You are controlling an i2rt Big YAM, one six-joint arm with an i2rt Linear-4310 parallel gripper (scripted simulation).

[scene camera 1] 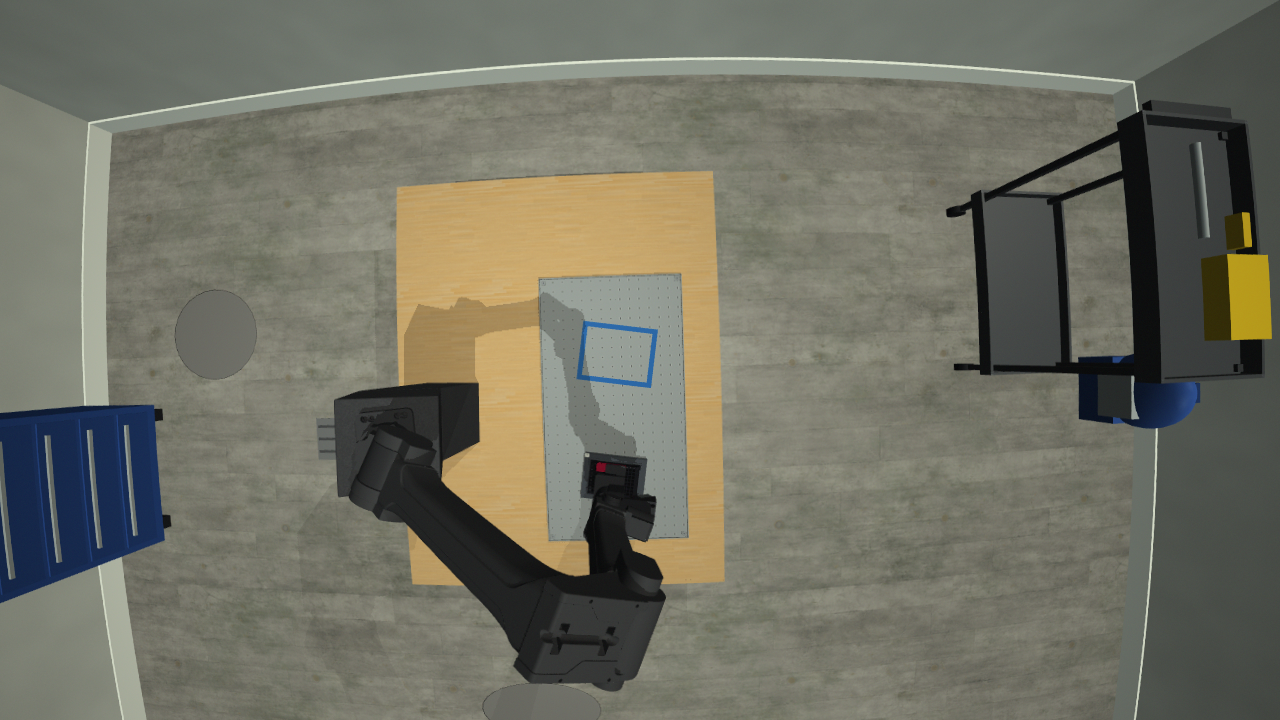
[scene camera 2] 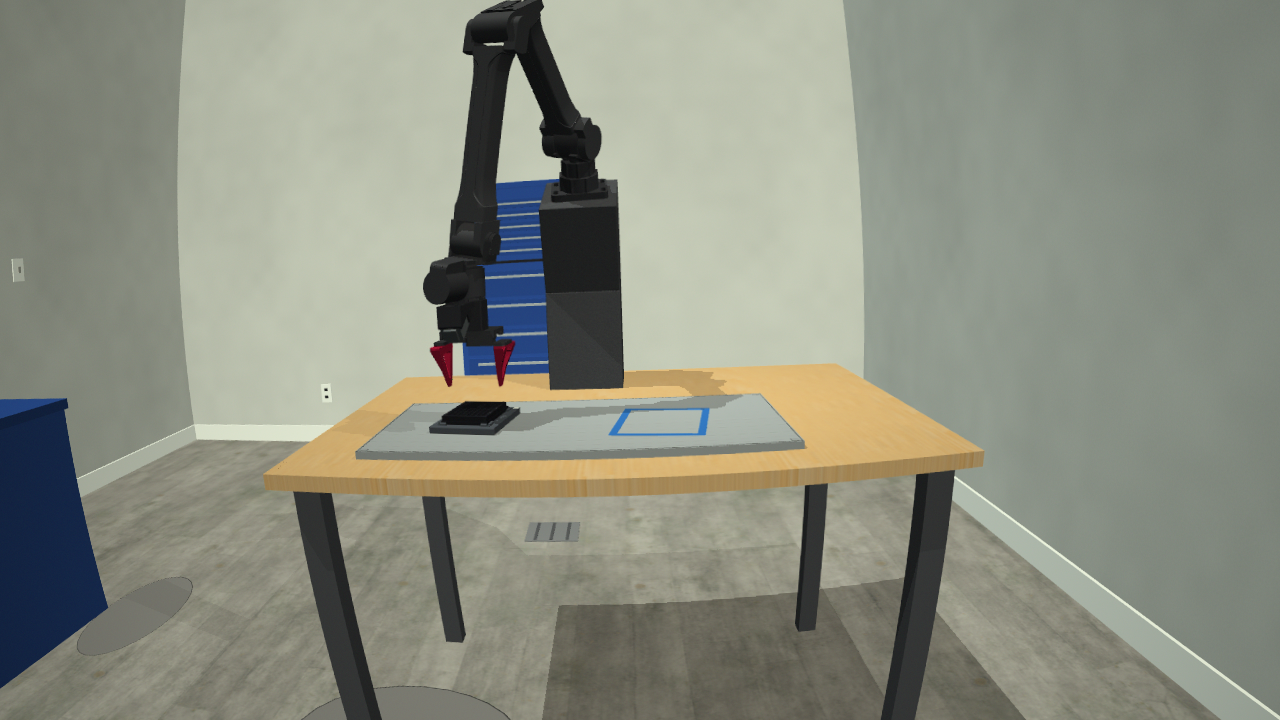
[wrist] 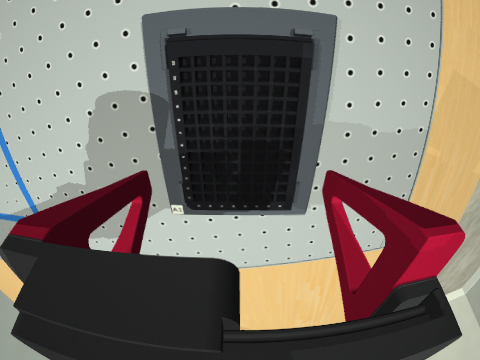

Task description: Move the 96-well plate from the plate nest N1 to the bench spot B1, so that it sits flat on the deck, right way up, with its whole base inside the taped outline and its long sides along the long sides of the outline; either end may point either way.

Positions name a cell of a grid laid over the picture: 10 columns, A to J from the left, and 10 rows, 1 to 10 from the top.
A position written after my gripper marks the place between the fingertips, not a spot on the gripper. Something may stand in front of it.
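Note:
Scene camera 2 shows me my gripper (scene camera 2: D6), and I see my gripper in the wrist view as well (wrist: E6). There is a black 96-well plate (scene camera 2: D6), and the wrist view also shows me the black 96-well plate (wrist: F3). I see a dark plate nest too, in scene camera 2 (scene camera 2: D6) and again in scene camera 1 (scene camera 1: E7).

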